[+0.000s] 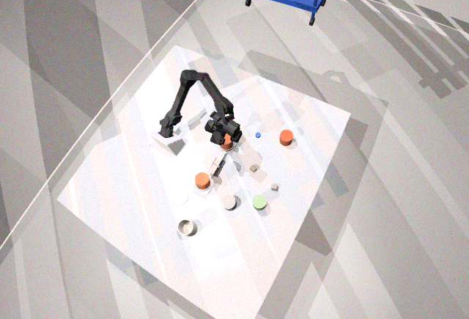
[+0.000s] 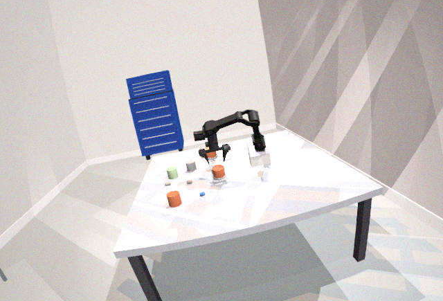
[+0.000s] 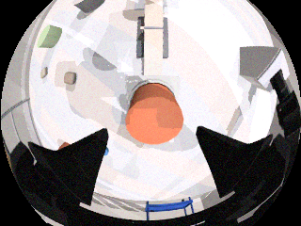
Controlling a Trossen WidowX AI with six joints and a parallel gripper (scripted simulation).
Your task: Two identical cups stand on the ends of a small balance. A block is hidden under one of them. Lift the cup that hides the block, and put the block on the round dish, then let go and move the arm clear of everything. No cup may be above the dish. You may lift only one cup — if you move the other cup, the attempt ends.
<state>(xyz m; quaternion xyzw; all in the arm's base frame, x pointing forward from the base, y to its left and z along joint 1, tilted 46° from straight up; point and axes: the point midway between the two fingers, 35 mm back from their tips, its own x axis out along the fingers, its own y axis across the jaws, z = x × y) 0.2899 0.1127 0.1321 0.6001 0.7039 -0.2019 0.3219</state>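
My gripper tip is now 8 cm above the pale teal block. Also, from my gripper tip: small blue disc (15 cm to the left, 11 cm below, 10 cm ahead); orange cup (27 cm to the right, 5 cm ahead, 1 cm below); balance beam (13 cm to the right, 8 cm below, 3 cm ahead).
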